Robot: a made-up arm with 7 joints.
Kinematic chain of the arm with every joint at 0, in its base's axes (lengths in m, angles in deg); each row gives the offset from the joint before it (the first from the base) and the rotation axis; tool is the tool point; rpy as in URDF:
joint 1: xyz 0 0 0.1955 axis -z
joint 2: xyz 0 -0.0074 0.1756 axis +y
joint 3: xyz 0 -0.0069 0.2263 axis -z
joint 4: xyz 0 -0.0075 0.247 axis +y
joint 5: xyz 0 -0.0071 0.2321 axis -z
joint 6: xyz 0 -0.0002 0.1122 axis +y
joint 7: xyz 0 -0.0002 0.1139 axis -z
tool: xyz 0 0 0 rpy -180 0 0
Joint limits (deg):
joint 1: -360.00..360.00
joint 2: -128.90..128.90
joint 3: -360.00..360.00
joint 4: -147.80..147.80
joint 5: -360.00..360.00
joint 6: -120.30..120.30
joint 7: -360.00..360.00
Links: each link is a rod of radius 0.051 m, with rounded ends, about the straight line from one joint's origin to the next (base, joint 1, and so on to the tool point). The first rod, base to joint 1, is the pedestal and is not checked.
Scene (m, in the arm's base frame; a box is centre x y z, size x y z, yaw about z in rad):
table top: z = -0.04
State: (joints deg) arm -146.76 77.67 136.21 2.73 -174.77 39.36 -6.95
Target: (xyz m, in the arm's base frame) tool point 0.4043 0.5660 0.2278
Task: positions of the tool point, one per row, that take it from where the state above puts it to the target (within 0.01 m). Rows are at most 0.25 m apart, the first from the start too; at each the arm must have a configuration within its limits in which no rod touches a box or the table.
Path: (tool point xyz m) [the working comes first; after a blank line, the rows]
Joints at the target: -94.62 114.25 100.92 87.50 -168.45 27.19 -6.95
Straight joint move there: clear.

1: -0.6315 0.6426 0.5137
2: -0.4429 0.7769 0.4738
3: -0.2144 0.8455 0.4171
4: 0.0255 0.8319 0.3507
5: 0.2427 0.7338 0.2840
6: 0.4043 0.5660 0.2277

